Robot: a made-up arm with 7 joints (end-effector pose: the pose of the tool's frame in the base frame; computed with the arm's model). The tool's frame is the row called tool.
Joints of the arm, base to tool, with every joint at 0 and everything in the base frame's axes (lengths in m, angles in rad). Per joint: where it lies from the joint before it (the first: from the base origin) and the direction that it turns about. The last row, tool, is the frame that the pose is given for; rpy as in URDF.
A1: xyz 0.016 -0.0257 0.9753 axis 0 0 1
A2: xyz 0.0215 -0.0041 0.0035 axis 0 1 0
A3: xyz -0.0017 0.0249 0.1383 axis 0 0 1
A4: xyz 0.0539 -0.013 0.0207 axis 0 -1 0
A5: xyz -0.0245 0.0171 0.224 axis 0 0 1
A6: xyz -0.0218 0.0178 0.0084 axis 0 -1 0
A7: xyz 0.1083 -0.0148 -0.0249 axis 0 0 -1
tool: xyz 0.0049 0.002 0.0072 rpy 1.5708 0 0
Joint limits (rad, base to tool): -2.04..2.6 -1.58..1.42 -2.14..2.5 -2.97..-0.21 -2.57..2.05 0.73..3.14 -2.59..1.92
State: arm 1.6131 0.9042 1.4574 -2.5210 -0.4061 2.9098 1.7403
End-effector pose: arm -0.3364 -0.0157 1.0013 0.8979 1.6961 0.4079
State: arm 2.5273 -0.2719 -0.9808 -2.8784 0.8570 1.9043 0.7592
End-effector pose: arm -0.0131 0.1859 0.8468 0.9720 0.9548 -0.6695
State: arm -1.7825 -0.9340 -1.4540 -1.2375 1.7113 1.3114 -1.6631
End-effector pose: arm -0.2667 0.2207 1.2094 -0.7071 -0.7514 0.6711
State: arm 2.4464 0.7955 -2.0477 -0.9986 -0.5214 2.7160 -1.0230
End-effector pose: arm -0.0621 0.3262 1.3070 -0.9587 -0.2287 1.7316
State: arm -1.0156 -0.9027 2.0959 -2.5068 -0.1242 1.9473 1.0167
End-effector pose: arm 0.2487 0.1459 0.8001 0.2533 -0.2042 0.1069
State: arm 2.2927 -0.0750 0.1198 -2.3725 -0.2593 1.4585 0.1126
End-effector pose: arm -0.2464 0.1766 0.9244 -0.1482 1.4181 1.4132
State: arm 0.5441 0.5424 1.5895 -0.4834 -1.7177 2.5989 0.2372
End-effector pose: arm 0.0301 0.2292 1.4097 1.4483 -1.0104 2.2851
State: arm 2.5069 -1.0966 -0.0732 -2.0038 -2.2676 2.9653 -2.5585
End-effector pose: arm -0.1623 -0.0114 1.2244 -2.2817 -0.8236 0.4204
